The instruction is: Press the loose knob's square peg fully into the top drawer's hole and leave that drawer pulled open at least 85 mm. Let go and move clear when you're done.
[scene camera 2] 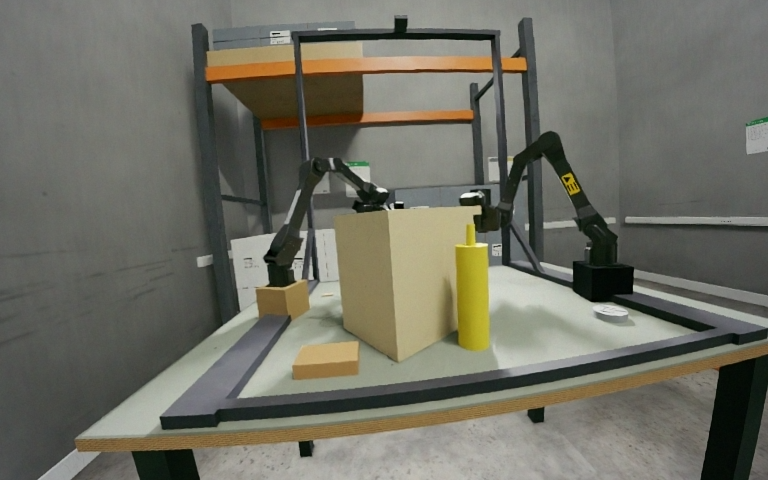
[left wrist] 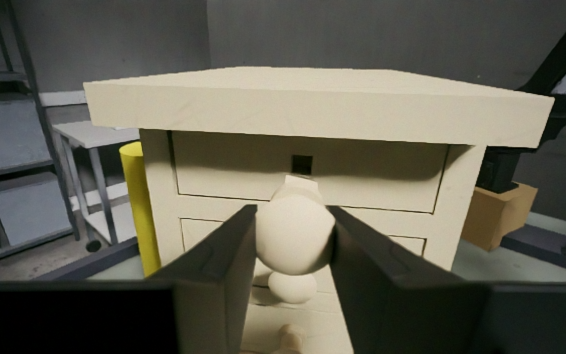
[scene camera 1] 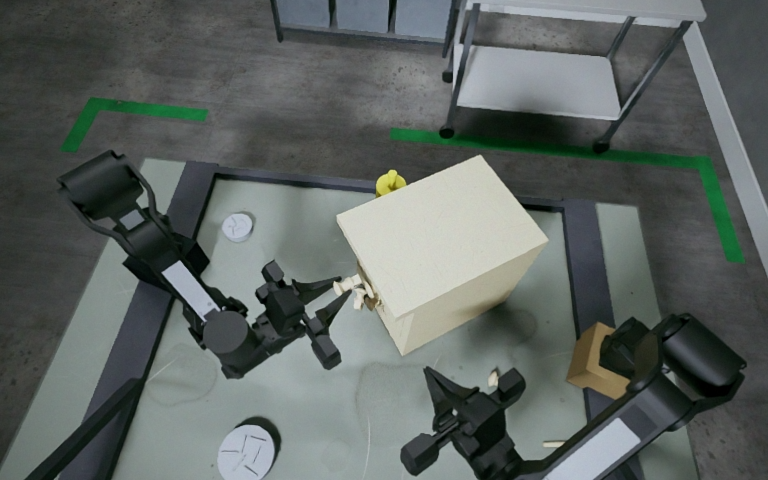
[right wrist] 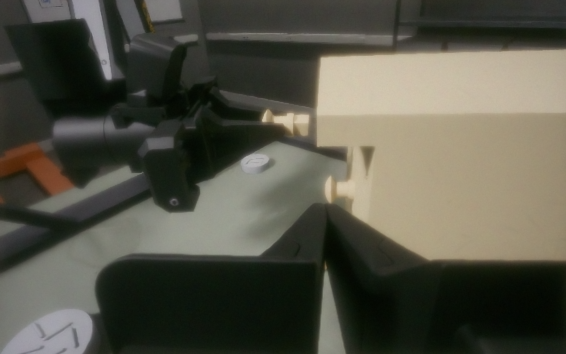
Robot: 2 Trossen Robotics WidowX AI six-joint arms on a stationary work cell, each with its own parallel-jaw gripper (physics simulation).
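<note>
The cream loose knob is held level in front of the cream cabinet. Its square peg points at the cabinet, and a gap shows between them in the right wrist view. The top drawer looks closed, and its dark square hole is visible just above the peg tip in the left wrist view. My left gripper is shut on the knob's head. My right gripper is shut and empty, apart from the cabinet.
A lower drawer's knob sticks out. A yellow cylinder stands behind the cabinet, near a flat tan block. White discs lie on the table. Small cream pieces lie near my right arm.
</note>
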